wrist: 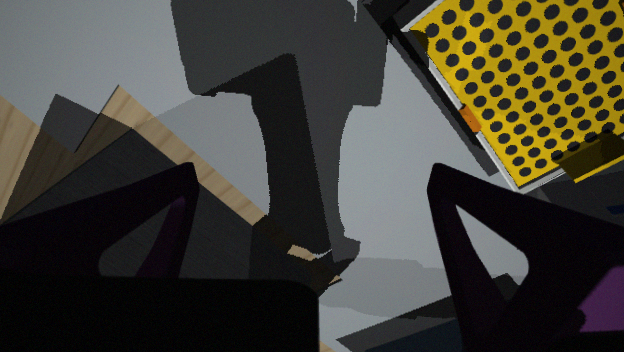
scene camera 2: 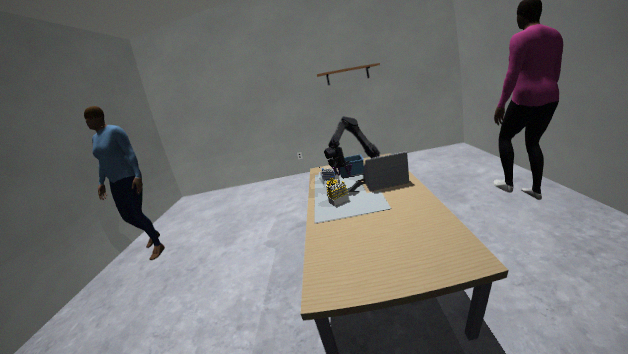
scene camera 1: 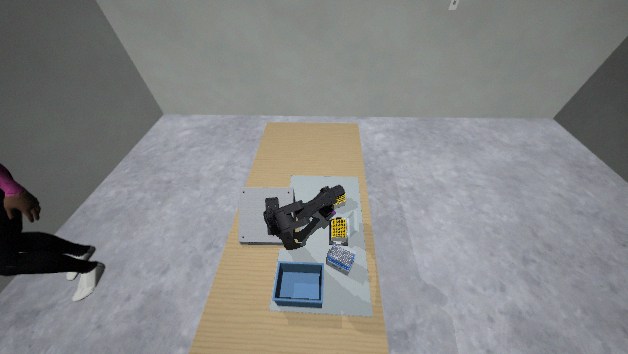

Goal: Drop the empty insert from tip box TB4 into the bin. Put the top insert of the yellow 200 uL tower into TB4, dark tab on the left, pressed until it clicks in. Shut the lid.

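Observation:
My gripper (scene camera 1: 328, 215) (scene camera 2: 342, 172) (wrist: 313, 175) is open, with nothing between its fingers, and hangs above the mat on the arm-base side of the boxes. Tip box TB4 (scene camera 1: 338, 244) stands on the mat with its clear lid (scene camera 1: 353, 223) standing open. The yellow insert (scene camera 1: 338, 227) (wrist: 530, 75) sits in it, its holes dark and empty; in the wrist view it is cut off at the upper right, beyond the right finger, with an orange clip at its edge. The yellow 200 uL tower (scene camera 1: 340, 200) (scene camera 2: 336, 192) is partly hidden by the arm in scene camera 1.
The blue bin (scene camera 1: 299, 303) (scene camera 2: 355, 165) stands at one end of the mat (scene camera 1: 350, 300) (scene camera 2: 367, 205). A blue-and-white tip rack stack (scene camera 1: 341, 258) (scene camera 2: 327, 174) stands near TB4. The arm's grey base plate (scene camera 1: 252, 215) (scene camera 2: 387, 172) lies beside the mat. Two people stand away from the table.

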